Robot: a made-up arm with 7 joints.
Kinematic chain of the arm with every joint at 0, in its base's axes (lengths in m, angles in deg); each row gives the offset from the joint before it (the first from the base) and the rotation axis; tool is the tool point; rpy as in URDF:
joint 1: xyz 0 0 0.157 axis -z
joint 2: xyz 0 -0.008 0.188 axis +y
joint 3: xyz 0 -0.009 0.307 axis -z
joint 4: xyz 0 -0.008 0.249 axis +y
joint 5: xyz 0 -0.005 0.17 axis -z
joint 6: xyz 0 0 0.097 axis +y
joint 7: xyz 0 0 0.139 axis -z
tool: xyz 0 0 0 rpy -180 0 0
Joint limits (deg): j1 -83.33..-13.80 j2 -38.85..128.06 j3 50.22..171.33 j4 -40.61..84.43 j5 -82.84..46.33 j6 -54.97..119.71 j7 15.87..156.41
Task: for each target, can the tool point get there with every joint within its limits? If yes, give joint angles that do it. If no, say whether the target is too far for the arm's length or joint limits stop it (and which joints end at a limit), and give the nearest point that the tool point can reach.
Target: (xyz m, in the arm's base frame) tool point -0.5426 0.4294 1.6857
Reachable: no: too far | nearest point -0.3118 0.1370 1.1980 | short by 0.614 m
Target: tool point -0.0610 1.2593 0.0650
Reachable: no: too far | nearest point 0.0039 0.9267 0.1377 | short by 0.347 m
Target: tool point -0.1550 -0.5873 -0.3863
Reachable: no: joint limits stop it (at a limit: joint 1, joint 2, joint 3, joint 4) | nearest point 0.3015 -0.2196 -0.1849 | short by 0.620 m
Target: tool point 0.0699 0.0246 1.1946
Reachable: yes | joints -78.04 23.38 155.25 58.51 -54.58 -38.97 63.52
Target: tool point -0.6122 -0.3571 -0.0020
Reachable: no: joint limits stop it (at a limit: joint 2, joint 3, joint 4) | nearest point -0.5200 -0.3033 0.4963 | short by 0.510 m
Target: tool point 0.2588 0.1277 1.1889
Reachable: yes | joints -37.49 20.57 97.38 -15.73 5.71 72.22 102.49
